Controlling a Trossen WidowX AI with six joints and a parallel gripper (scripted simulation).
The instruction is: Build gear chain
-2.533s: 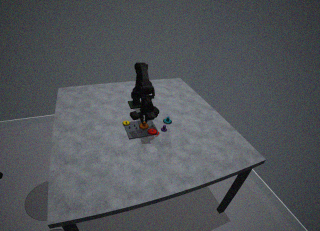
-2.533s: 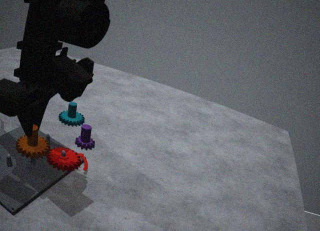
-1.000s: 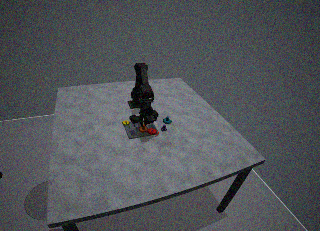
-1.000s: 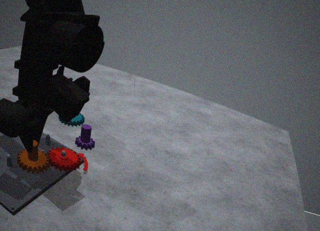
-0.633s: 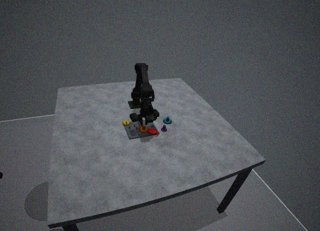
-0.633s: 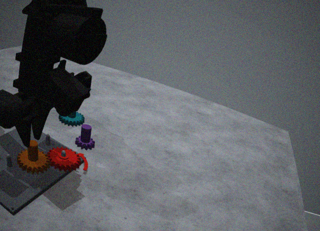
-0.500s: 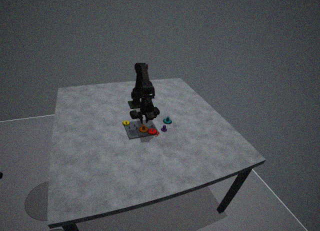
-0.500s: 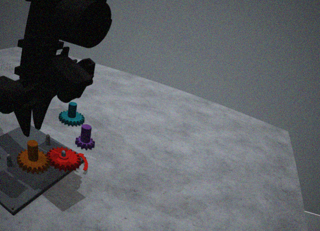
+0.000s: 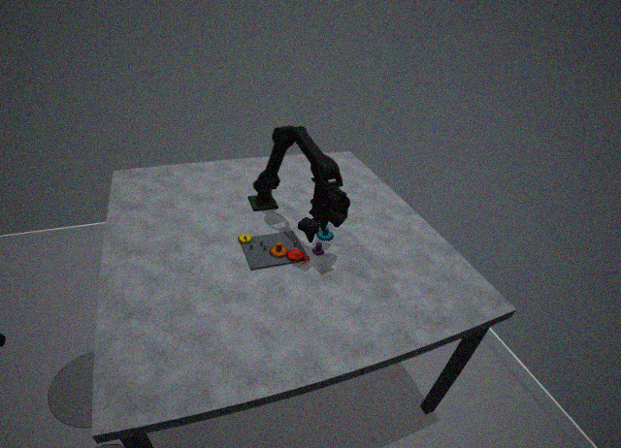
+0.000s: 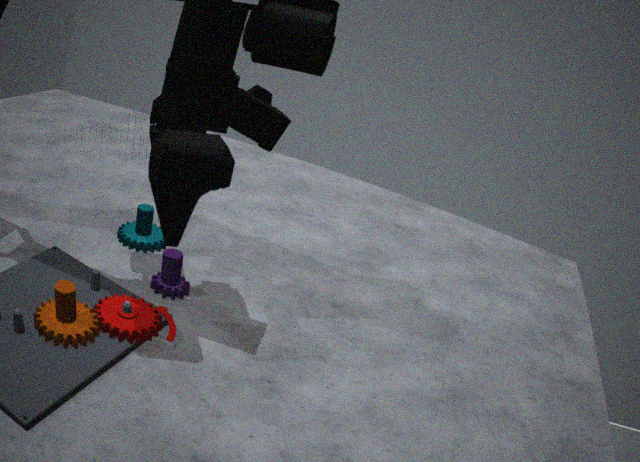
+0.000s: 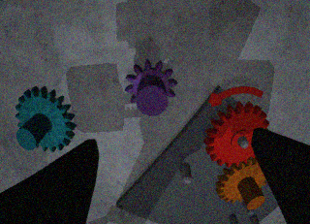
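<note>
The purple gear lies 6 cm below my gripper tip and 2 cm to the left of it. The rest, counted from my gripper tip: red gear (8 cm to the right, 6 cm below, 1 cm ahead); then teal gear (8 cm to the left, 8 cm behind, 6 cm below); then red arrow (7 cm below, 5 cm to the right, 4 cm ahead).
</note>
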